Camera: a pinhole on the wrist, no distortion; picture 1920 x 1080 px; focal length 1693.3 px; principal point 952.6 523.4 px. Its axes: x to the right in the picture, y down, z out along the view. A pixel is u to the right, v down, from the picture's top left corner.
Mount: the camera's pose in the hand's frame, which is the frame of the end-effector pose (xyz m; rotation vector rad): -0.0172 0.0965 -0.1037 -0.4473 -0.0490 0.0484
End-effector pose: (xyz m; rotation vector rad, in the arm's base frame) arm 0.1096 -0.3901 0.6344 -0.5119 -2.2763 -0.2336
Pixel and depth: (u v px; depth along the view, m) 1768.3 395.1 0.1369
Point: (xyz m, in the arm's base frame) 0.1315 -0.2345 0.6476
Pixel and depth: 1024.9 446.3 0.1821
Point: 0.1521 -0.2237 0.5776
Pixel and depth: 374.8 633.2 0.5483
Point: 0.1670 -0.0213 0.2132
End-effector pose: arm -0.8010 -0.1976 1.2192 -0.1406 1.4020 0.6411
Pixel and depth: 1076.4 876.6 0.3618
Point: -0.7953 0.1500 1.3579
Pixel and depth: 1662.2 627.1 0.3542
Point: -0.7511 0.1641 1.2326
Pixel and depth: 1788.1 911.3 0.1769
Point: -0.8693 0.0173 1.2313
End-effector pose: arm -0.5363 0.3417 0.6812 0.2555 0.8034 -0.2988
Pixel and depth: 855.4 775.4 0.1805
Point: -0.4602 0.5160 0.7630
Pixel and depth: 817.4 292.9 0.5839
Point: -0.1985 0.4590 1.0849
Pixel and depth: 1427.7 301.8 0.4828
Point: -0.1431 0.4418 0.8842
